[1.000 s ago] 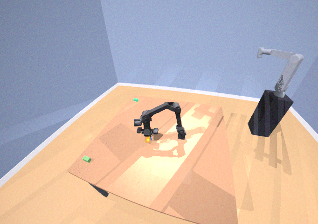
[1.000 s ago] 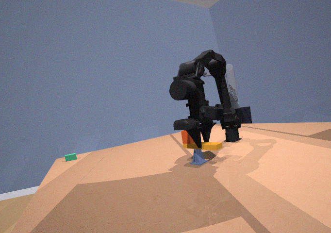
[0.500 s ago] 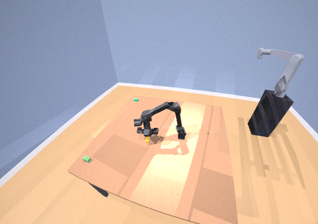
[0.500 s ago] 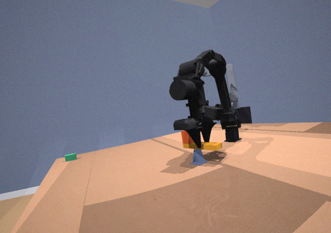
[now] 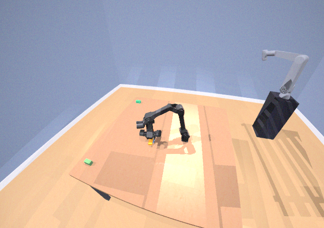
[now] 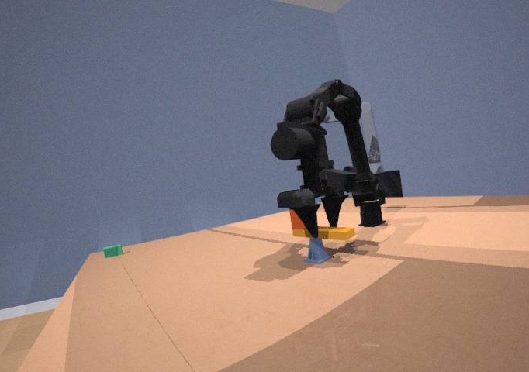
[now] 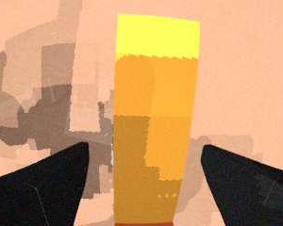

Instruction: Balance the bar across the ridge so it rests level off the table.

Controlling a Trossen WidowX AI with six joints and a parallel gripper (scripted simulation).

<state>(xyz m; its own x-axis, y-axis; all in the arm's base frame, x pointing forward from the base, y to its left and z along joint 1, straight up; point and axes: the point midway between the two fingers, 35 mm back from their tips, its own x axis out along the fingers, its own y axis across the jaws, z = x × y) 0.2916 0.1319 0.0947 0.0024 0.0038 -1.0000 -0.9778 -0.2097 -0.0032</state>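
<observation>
Right now the bar is 30 mm to the right of my gripper tip, 20 mm above it and 10 mm ahead of it.
</observation>
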